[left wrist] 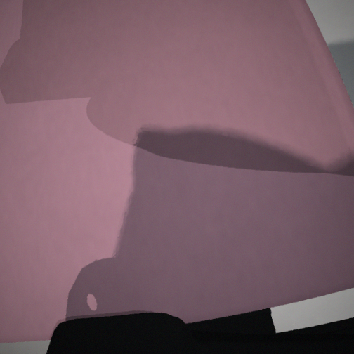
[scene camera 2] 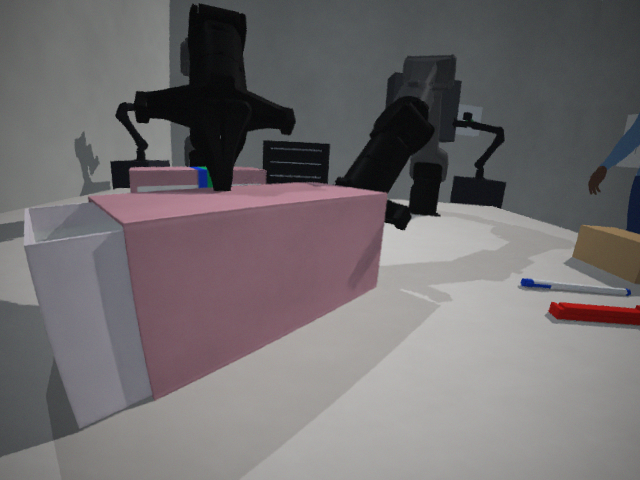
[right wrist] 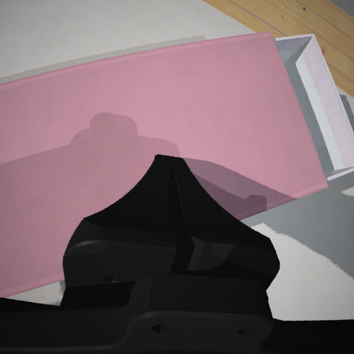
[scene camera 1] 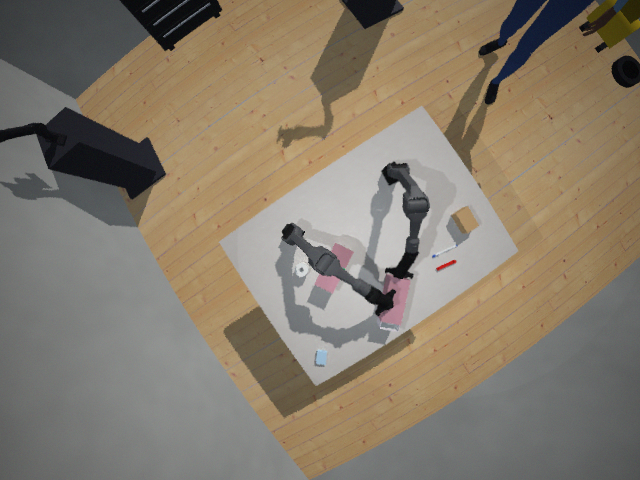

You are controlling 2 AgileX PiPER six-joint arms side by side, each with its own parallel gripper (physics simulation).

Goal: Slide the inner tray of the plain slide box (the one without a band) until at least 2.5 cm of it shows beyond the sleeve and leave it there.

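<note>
The plain slide box's pink sleeve (scene camera 1: 400,299) (scene camera 2: 258,268) (left wrist: 225,225) (right wrist: 210,100) lies on the table. Its pale inner tray (scene camera 1: 388,326) (scene camera 2: 67,320) (right wrist: 325,85) sticks out a short way at the end away from my left gripper. My right gripper (scene camera 1: 386,304) (scene camera 2: 222,187) (right wrist: 166,173) has its fingers together, with the tips at the sleeve's top. My left gripper (scene camera 1: 398,274) (left wrist: 120,320) is at the sleeve's opposite end and looks shut; its fingertips are hidden by the box in scene camera 2. The banded box (scene camera 1: 342,253) (scene camera 2: 155,175) lies apart, partly under the right arm.
A white ring-shaped object (scene camera 1: 301,269) lies beside the banded box. A light blue block (scene camera 1: 321,357) lies near the lower table corner. A tan block (scene camera 1: 465,220) (scene camera 2: 610,250), a white-and-blue pen (scene camera 1: 444,251) (scene camera 2: 578,287) and a red marker (scene camera 1: 446,265) (scene camera 2: 594,312) lie to the right.
</note>
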